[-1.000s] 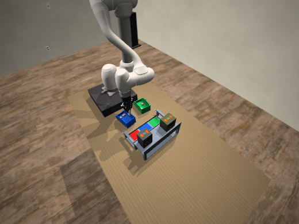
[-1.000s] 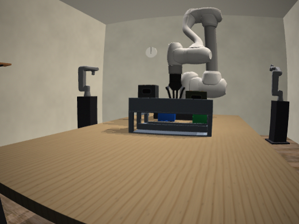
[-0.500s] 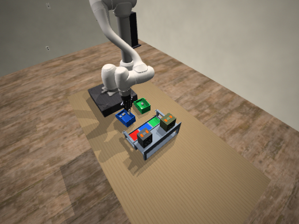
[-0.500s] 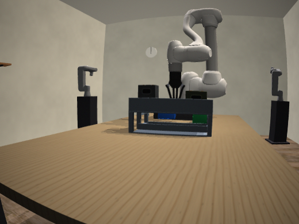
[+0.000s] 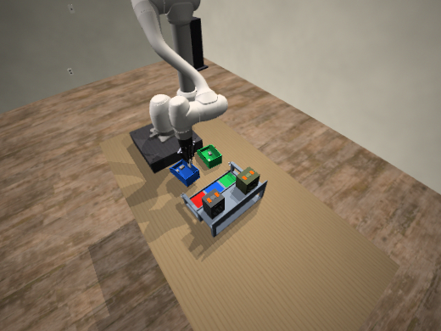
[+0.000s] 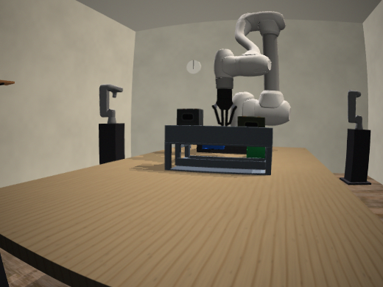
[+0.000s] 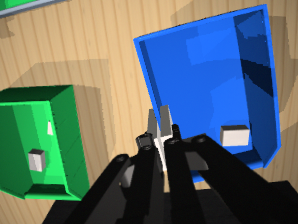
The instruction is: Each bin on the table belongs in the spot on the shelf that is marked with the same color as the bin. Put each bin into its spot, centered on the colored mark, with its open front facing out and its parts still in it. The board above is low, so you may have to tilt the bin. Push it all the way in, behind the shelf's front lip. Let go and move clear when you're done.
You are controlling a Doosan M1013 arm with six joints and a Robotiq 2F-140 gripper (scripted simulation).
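My hand is 5 cm to the left of the blue bin and 4 cm above it. Also, from my hand: olive box: 34 cm ahead, 13 cm to the left, 3 cm above; black box: 33 cm ahead, 10 cm to the right, 4 cm above; green bin: 3 cm behind, 18 cm to the left, 9 cm below.
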